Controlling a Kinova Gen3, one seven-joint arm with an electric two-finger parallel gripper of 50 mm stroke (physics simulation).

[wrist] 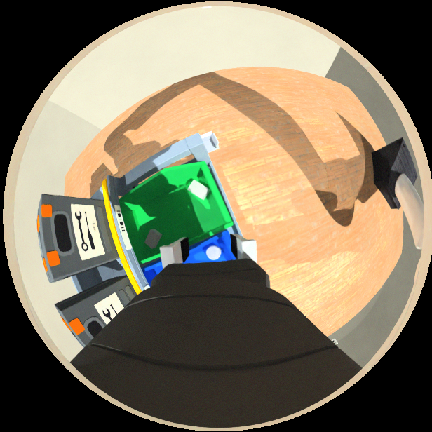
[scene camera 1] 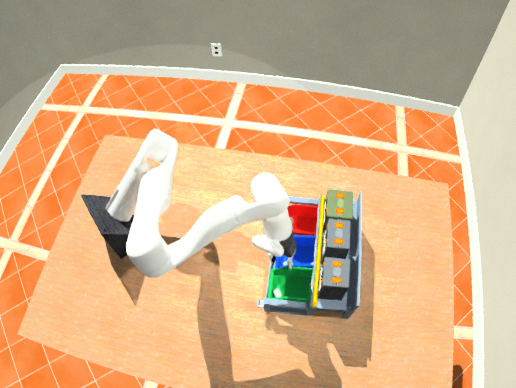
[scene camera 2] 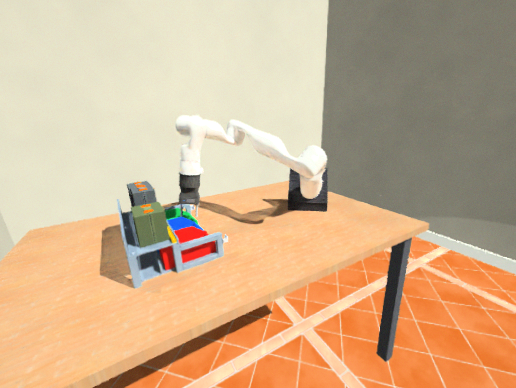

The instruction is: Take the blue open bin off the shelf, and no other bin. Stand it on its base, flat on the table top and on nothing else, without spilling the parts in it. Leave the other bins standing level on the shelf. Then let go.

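Frame: origin at the arm's base, x back, y right, z up, level; metres.
Where they show: gripper, between the fingertips: (scene camera 1: pixel 282 263) (scene camera 2: pixel 189 216); arm's base, origin of its link: (scene camera 1: pixel 118 212) (scene camera 2: pixel 310 190).
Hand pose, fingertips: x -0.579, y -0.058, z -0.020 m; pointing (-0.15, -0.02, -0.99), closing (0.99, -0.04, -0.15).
Note:
Things, the pixels of their top centre, and the offset from my fingertips. "pt": a spot on its surface instead.
- blue open bin, a spot on its surface: (scene camera 1: pixel 306 250) pt dx -0.049, dy -0.100, dz -0.067 m
- shelf, a spot on its surface: (scene camera 1: pixel 290 306) pt dx -0.075, dy +0.121, dz +0.008 m
- red bin, a spot on its surface: (scene camera 1: pixel 302 220) pt dx +0.003, dy -0.202, dz -0.067 m
- green bin, a spot on its surface: (scene camera 1: pixel 295 286) pt dx -0.061, dy +0.032, dz -0.067 m
- yellow bar, centre of its top: (scene camera 1: pixel 319 247) dx -0.090, dy -0.078, dz +0.036 m
- olive case, centre of its top: (scene camera 1: pixel 340 203) (scene camera 2: pixel 147 208) dx -0.106, dy -0.200, dz +0.121 m
The blue open bin (scene camera 1: pixel 306 250) (scene camera 2: pixel 184 223) (wrist: pixel 196 257) stands in the shelf (scene camera 1: pixel 290 306) (wrist: pixel 160 157), between the red bin (scene camera 1: pixel 302 220) (scene camera 2: pixel 192 233) and the green bin (scene camera 1: pixel 295 286) (wrist: pixel 172 212). A round white part (wrist: pixel 213 252) shows in the blue bin. My gripper (scene camera 1: pixel 281 261) (scene camera 2: pixel 190 214) (wrist: pixel 209 244) is open and empty, pointing down over the blue bin's front portion, near the green bin's side. In the wrist view one finger is over the bin's interior and the other is near its front edge. The exact height above the rim is unclear. The gripper body hides much of the bin.
A yellow bar (scene camera 1: pixel 318 250) runs behind the bins. An olive case (scene camera 1: pixel 331 206) (scene camera 2: pixel 156 225) and two dark grey cases (scene camera 1: pixel 334 291) (scene camera 1: pixel 337 251) stand on the shelf behind it. The green bin holds pale blocks. The arm's black base (scene camera 1: pixel 117 227) (scene camera 2: pixel 307 204) stands across the table.

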